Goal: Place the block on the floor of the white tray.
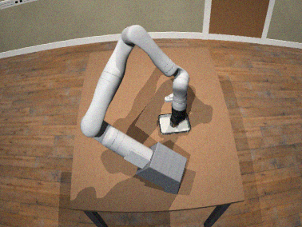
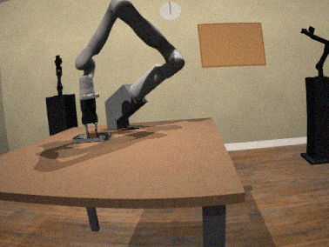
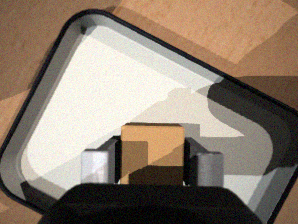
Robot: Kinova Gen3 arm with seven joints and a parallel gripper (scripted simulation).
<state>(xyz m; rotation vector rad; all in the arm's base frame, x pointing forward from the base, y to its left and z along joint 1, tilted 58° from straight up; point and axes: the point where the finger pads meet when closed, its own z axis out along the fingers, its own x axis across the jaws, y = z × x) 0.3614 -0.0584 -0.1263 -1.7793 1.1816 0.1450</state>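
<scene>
My gripper is now 1 cm above the tan wooden block. Round my hand: white tray (1 cm below).
</scene>
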